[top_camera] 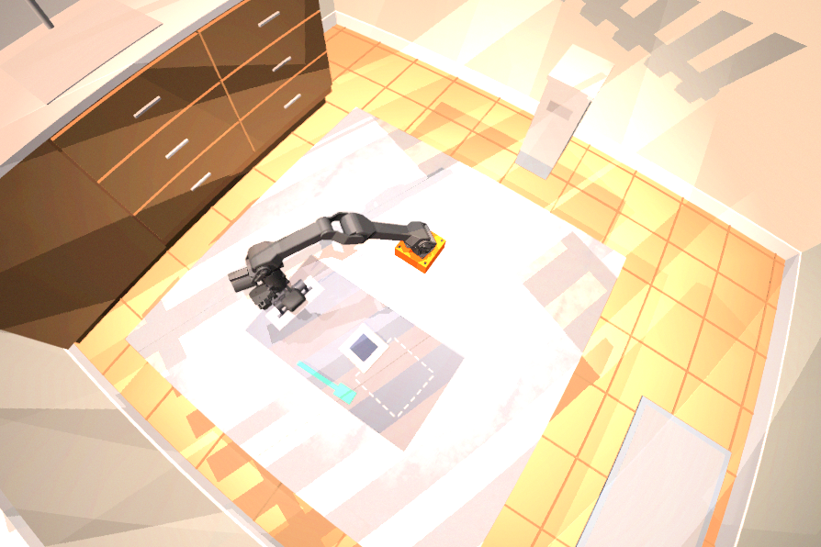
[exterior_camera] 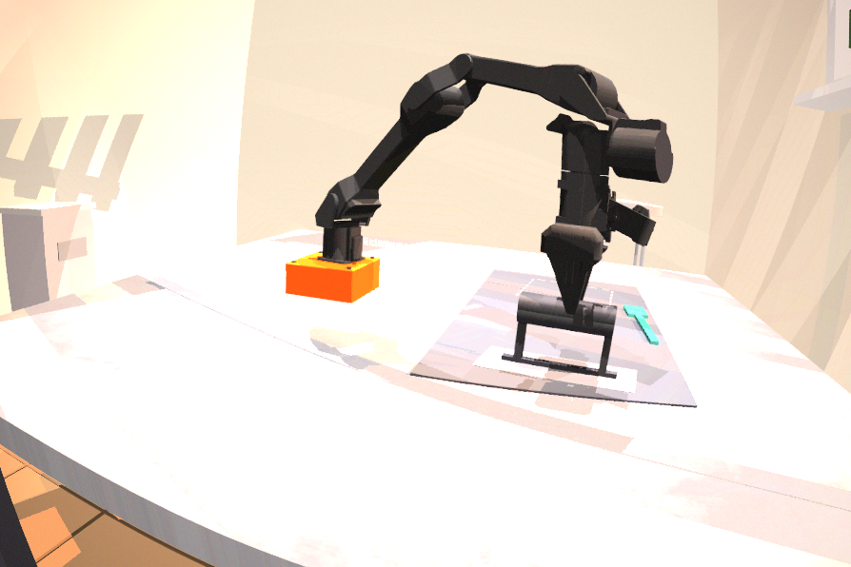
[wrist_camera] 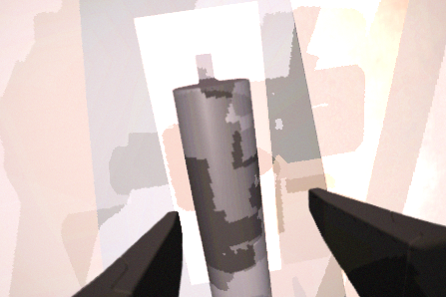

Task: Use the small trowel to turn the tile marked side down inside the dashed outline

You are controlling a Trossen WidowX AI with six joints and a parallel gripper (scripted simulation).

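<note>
My gripper tip is now 40 mm above the grey trowel, 10 mm to the right of it and 10 mm short of it. From my gripper tip the other things lie so: teal trowel: 300 mm to the left, 80 mm below, 80 mm ahead; white tile: 280 mm to the left, 80 mm below, 70 mm behind; grey mat: 250 mm to the left, 100 mm below, 50 mm behind.
</note>
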